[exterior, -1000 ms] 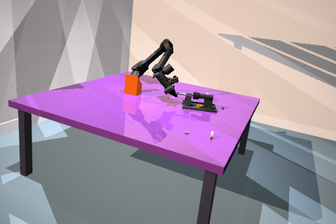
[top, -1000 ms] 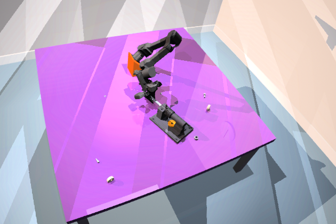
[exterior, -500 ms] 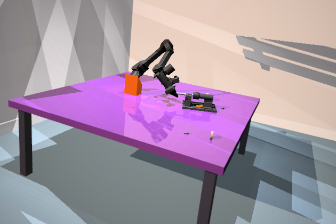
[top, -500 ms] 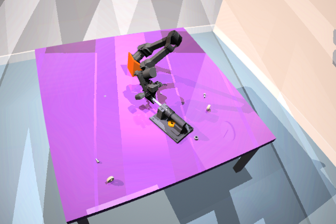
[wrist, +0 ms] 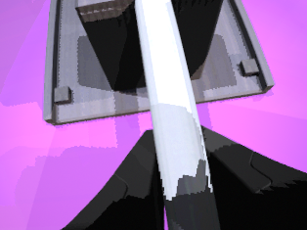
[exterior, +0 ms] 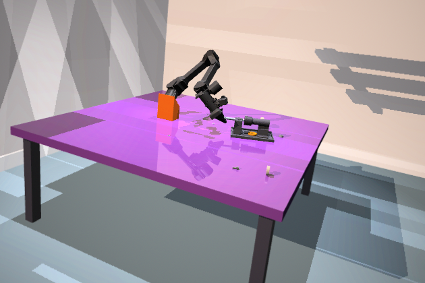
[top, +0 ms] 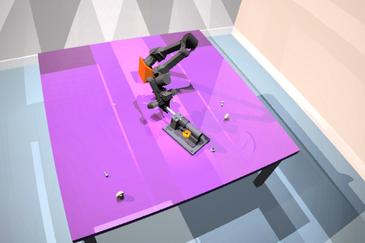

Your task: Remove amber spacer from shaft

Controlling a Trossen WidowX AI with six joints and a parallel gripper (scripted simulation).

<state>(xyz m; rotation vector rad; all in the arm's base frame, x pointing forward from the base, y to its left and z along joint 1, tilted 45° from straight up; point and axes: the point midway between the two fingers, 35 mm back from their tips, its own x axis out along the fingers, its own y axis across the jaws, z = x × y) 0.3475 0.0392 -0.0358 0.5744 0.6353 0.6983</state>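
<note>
Right now my gripper tip is 50 mm short of the silver shaft, 20 mm to the right of it and 20 mm below it. The rest, counted from my gripper tip: screw (410 mm to the right, 250 mm ahead, 50 mm below); then black fixture (140 mm ahead, 60 mm to the left, 10 mm below); then amber spacer (140 mm ahead, 60 mm to the left, 50 mm below).
</note>
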